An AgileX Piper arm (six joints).
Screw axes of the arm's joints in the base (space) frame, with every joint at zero. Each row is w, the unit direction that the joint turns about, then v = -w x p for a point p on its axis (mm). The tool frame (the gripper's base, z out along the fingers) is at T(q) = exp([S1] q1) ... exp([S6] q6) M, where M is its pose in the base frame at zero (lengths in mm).
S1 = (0, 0, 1, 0.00, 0.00, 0.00)
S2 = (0, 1, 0, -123.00, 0.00, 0.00)
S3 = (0, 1, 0, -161.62, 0.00, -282.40)
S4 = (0.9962, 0, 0.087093, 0.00, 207.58, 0.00)
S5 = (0, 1, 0, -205.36, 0.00, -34.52)
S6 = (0.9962, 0, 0.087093, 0.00, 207.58, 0.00)
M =
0.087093 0 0.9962 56.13
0 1 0 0.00
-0.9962 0 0.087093 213.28
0 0 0 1
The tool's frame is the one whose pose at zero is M.
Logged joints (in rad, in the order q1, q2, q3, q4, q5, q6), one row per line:
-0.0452, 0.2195, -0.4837, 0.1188, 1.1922, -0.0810
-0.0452, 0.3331, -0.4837, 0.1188, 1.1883, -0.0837
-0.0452, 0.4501, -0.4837, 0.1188, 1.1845, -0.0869
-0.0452, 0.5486, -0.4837, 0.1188, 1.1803, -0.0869
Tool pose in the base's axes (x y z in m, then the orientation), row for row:
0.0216, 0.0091, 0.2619, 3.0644, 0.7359, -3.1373
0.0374, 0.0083, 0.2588, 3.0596, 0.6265, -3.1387
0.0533, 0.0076, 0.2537, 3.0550, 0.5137, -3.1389
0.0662, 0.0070, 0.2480, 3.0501, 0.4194, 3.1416
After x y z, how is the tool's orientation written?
As angles about the fixed x, y, z axes (roll, pitch, yaw), in radians.
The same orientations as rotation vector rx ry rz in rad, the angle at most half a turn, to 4 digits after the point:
-0.0410, 2.4042, 0.0948
-0.0370, 2.5133, 0.1043
-0.0334, 2.6258, 0.1147
-0.0265, 2.7197, 0.1245

